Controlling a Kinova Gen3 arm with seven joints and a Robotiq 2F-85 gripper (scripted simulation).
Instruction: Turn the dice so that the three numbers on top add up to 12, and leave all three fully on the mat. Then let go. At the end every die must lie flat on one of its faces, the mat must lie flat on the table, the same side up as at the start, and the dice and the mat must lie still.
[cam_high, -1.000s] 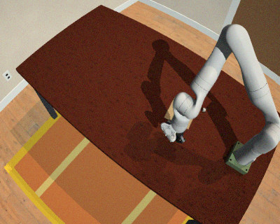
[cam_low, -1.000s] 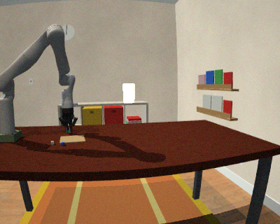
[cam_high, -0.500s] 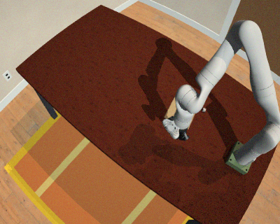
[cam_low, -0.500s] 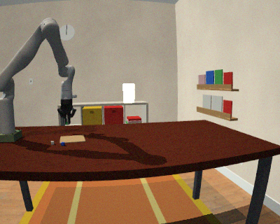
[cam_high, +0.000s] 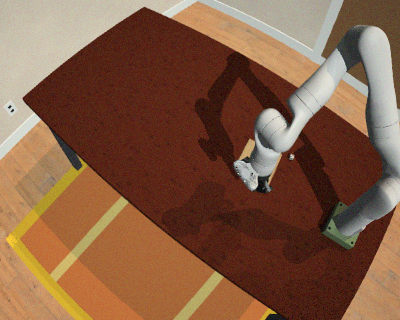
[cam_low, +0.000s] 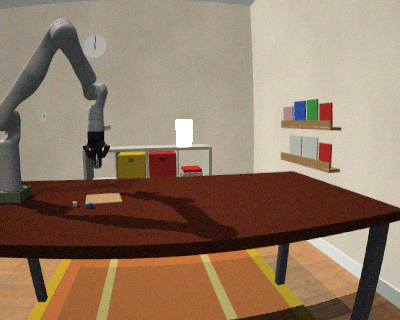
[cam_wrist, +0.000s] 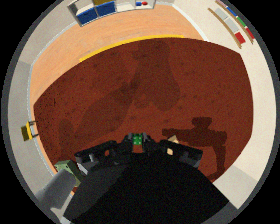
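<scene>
Right now my hand is 15 cm to the left of the tan mat, 12 cm above it and 5 cm short of it. The rest, counted from my hand: white die (24 cm to the right, 11 cm below, 3 cm behind); then green die (1 cm below); then blue die (26 cm to the right, 11 cm below, 3 cm ahead).
</scene>
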